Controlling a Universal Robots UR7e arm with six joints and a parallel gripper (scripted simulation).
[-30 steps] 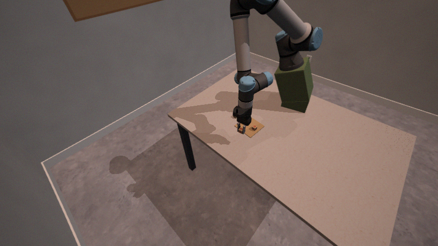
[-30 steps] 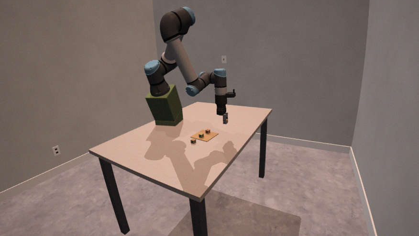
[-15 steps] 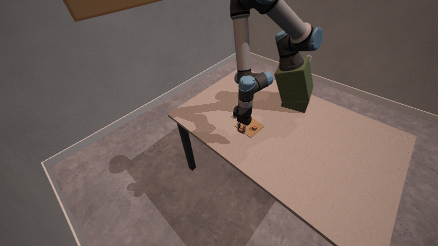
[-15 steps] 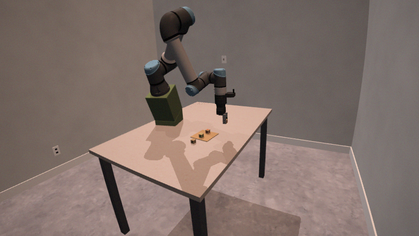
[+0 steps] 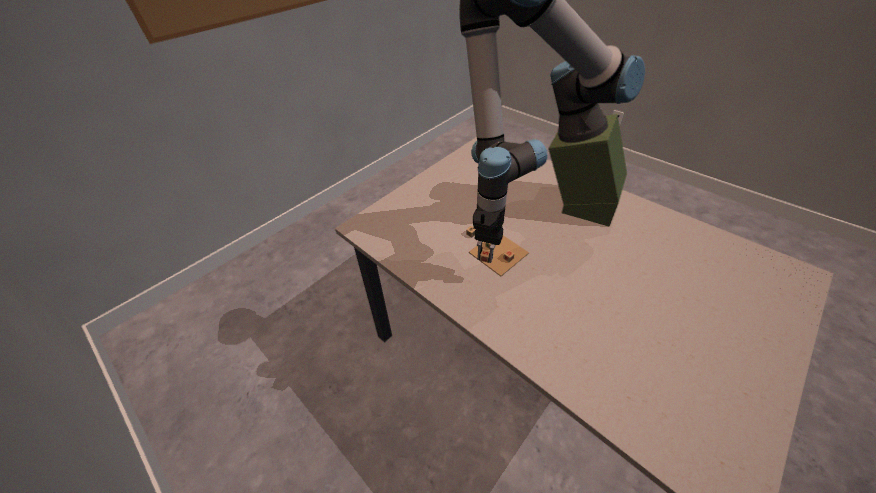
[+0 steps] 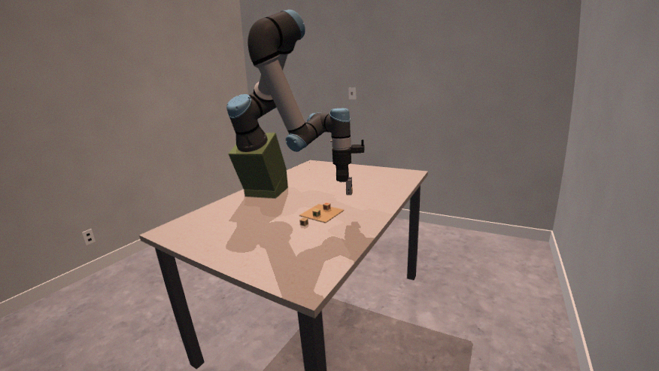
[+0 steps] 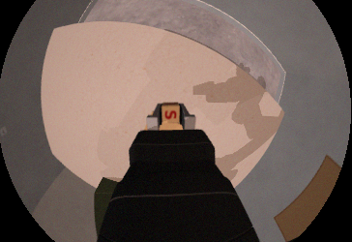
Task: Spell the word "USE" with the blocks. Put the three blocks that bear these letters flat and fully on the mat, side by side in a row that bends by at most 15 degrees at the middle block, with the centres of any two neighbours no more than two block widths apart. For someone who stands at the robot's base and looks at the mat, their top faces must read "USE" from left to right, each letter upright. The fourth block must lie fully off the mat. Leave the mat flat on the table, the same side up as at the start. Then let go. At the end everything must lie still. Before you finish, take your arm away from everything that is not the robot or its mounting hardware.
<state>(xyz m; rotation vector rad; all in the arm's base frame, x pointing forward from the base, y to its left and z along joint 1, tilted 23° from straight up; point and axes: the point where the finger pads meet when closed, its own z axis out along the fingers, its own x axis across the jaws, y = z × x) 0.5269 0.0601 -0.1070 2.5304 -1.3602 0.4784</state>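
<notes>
Now: hand 110 mm past the mat, 110 mm above it and 50 mm to the left of it.
</notes>
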